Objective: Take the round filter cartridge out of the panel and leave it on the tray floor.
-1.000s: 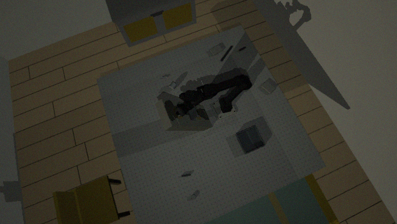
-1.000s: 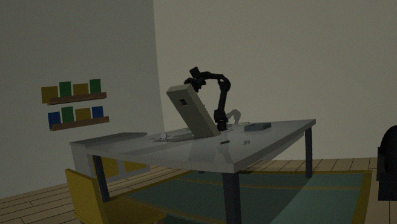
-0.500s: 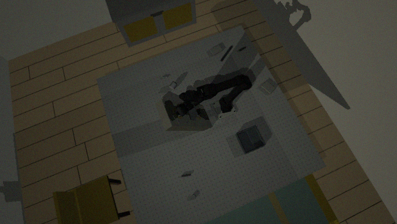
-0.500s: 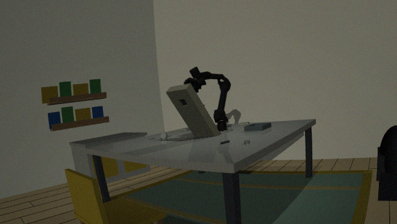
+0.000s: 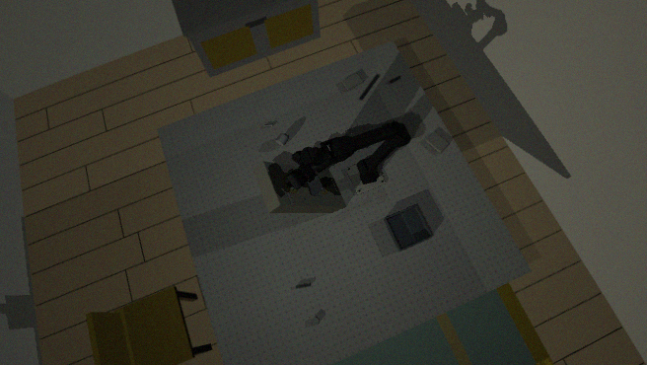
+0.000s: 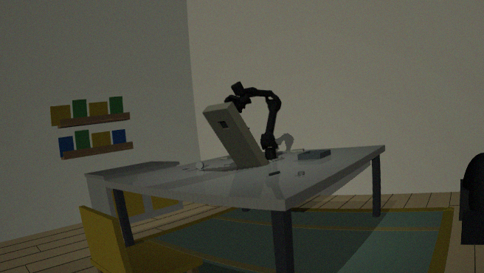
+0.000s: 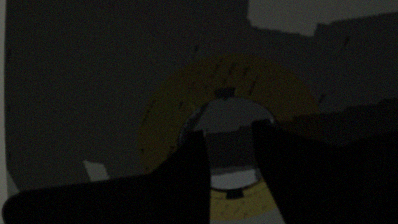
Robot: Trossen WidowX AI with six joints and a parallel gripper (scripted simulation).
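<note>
The round grey filter cartridge lies 1 cm below my gripper tip and 1 cm ahead of it. The rest, counted from my gripper tip: dark square tray: 45 cm behind, 27 cm below, 20 cm to the left.
</note>
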